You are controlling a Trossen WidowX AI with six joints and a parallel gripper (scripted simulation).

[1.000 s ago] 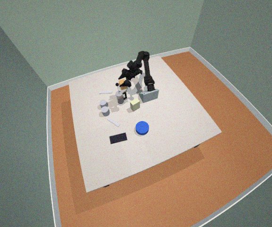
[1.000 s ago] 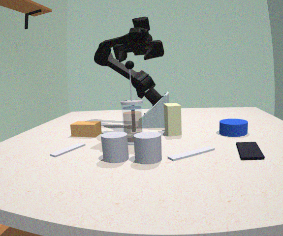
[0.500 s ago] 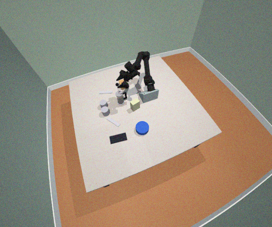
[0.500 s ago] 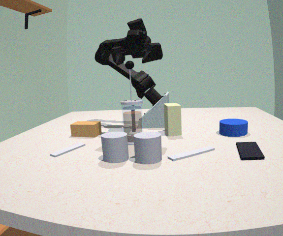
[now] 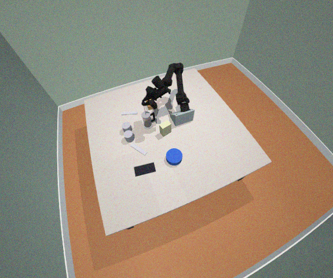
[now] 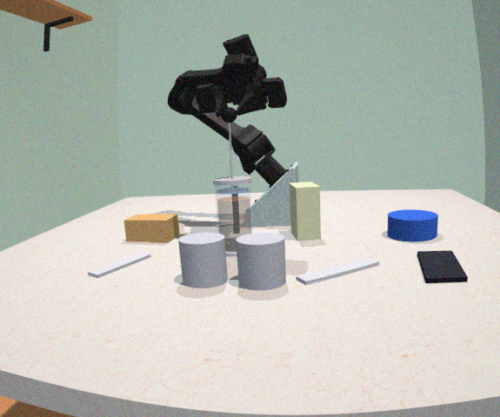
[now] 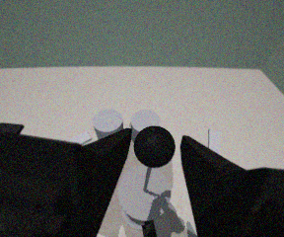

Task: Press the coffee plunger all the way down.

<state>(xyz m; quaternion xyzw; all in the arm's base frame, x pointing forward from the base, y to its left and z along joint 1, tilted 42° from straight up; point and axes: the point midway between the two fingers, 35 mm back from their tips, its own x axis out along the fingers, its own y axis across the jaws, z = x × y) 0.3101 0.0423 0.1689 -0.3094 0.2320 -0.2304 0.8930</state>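
The coffee press lies 20 mm behind my gripper tip and 130 mm below it. The rest, counted from my gripper tip: orange block 120 mm behind, 200 mm to the right, 240 mm below; pale yellow block 110 mm behind, 140 mm to the left, 210 mm below; blue disc 60 mm behind, 380 mm to the left, 240 mm below.
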